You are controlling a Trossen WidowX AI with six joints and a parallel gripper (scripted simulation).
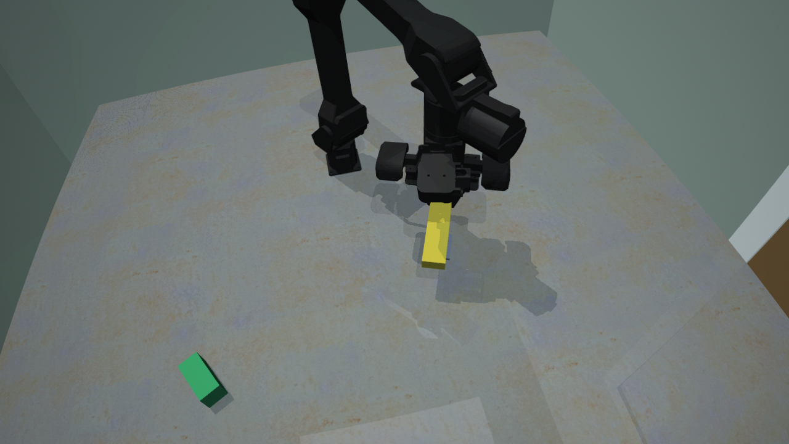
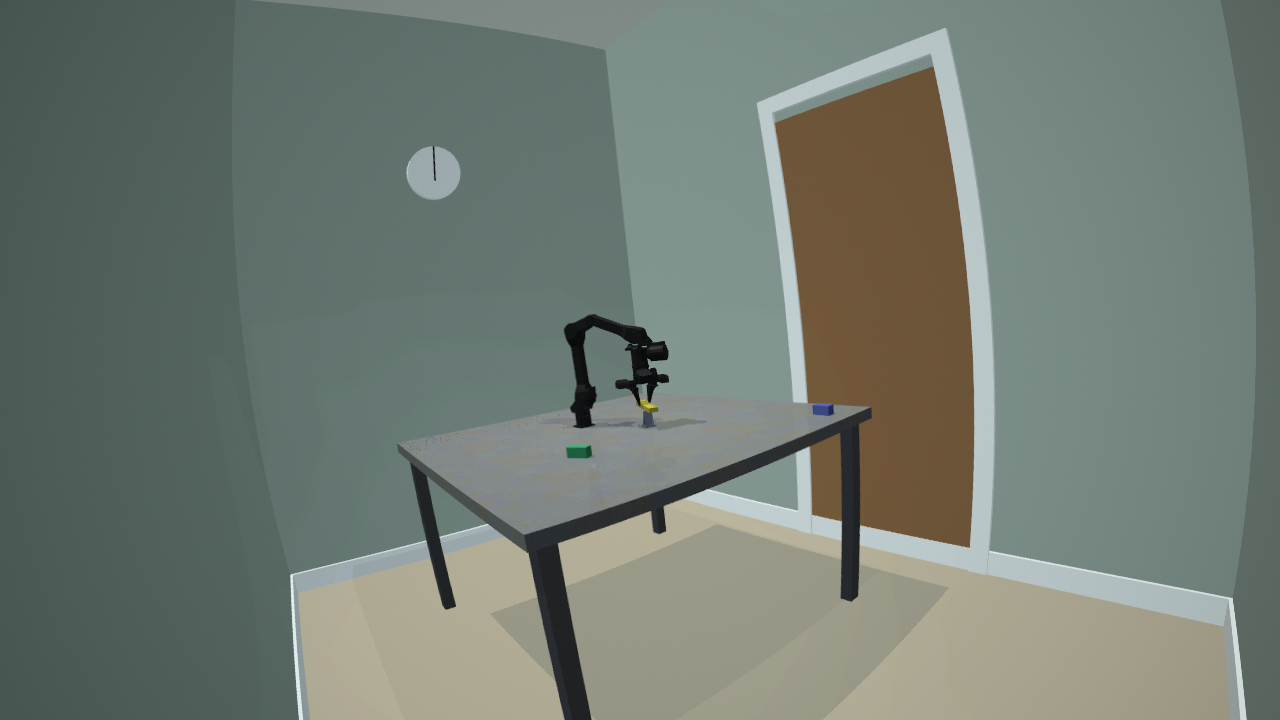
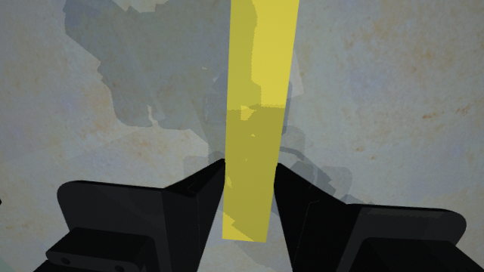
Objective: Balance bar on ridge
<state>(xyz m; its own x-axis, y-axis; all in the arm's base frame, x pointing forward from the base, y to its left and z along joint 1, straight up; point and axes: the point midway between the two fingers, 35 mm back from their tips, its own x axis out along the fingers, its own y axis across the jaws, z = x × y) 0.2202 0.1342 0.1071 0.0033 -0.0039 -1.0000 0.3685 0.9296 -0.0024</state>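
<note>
My gripper tip is 3 cm short of the yellow bar and 1 cm to the left of it. From my gripper tip the other things lie so: blue block 52 cm ahead, 37 cm to the left, 6 cm below; then green block 39 cm to the right, 18 cm ahead, 6 cm below.
</note>
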